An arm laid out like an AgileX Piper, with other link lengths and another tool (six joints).
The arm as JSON. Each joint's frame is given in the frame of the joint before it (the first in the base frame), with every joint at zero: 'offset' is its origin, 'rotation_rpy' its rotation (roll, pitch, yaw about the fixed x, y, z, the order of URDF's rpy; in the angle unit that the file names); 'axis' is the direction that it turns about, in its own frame. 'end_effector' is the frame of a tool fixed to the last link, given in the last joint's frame.
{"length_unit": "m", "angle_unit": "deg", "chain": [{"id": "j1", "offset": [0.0, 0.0, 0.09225], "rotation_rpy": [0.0, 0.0, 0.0], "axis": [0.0, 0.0, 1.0]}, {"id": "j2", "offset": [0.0, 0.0, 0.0], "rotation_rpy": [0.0, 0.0, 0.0], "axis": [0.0, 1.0, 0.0]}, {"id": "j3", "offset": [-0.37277, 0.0, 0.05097], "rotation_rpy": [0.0, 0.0, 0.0], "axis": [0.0, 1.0, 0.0]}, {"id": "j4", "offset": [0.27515, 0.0, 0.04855], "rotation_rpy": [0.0, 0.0, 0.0], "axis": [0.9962, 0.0, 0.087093]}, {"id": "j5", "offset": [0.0, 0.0, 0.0], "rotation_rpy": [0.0, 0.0, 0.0], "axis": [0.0, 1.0, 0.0]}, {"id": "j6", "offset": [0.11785, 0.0, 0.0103], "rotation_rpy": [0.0, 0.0, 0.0], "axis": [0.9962, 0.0, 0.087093]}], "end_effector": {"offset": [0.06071, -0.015, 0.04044], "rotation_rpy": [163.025, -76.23, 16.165]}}
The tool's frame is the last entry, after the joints.
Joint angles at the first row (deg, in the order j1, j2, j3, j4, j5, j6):
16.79 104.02 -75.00 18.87 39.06 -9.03
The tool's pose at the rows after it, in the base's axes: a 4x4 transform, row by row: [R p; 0 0 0 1], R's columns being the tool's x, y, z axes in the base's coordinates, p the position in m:
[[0.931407, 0.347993, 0.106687, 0.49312], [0.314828, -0.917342, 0.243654, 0.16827], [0.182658, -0.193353, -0.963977, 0.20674], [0, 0, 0, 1]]
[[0.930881, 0.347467, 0.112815, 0.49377], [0.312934, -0.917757, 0.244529, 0.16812], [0.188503, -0.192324, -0.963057, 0.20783], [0, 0, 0, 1]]
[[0.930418, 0.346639, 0.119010, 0.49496], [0.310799, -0.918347, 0.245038, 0.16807], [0.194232, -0.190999, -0.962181, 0.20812], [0, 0, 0, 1]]
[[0.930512, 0.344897, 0.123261, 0.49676], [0.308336, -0.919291, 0.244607, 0.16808], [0.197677, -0.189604, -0.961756, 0.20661], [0, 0, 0, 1]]
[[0.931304, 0.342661, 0.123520, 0.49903], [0.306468, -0.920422, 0.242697, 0.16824], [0.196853, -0.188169, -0.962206, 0.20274], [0, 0, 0, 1]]
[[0.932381, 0.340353, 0.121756, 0.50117], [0.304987, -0.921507, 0.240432, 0.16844], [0.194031, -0.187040, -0.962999, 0.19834], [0, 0, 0, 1]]
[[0.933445, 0.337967, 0.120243, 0.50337], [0.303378, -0.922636, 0.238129, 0.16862], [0.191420, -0.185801, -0.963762, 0.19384], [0, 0, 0, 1]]
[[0.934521, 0.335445, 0.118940, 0.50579], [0.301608, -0.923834, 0.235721, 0.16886], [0.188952, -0.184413, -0.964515, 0.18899], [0, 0, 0, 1]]
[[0.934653, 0.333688, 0.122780, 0.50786], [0.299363, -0.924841, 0.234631, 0.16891], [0.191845, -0.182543, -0.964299, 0.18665], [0, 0, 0, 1]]
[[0.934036, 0.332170, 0.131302, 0.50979], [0.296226, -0.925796, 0.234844, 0.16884], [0.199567, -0.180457, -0.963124, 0.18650], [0, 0, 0, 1]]
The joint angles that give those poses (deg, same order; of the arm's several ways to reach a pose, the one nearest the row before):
16.77 104.02 -75.00 18.87 38.78 -9.03
16.77 103.95 -74.99 18.87 38.48 -9.02
16.77 104.01 -74.99 18.87 38.06 -9.02
16.77 104.27 -74.98 18.86 37.56 -9.02
16.77 104.79 -74.97 18.85 37.05 -9.03
16.77 105.36 -74.97 18.83 36.62 -9.03
16.77 105.94 -74.97 18.81 36.17 -9.03
16.77 106.57 -74.98 18.79 35.66 -9.03
16.77 106.94 -74.98 18.78 35.09 -9.04
16.77 107.09 -74.99 18.77 34.46 -9.03

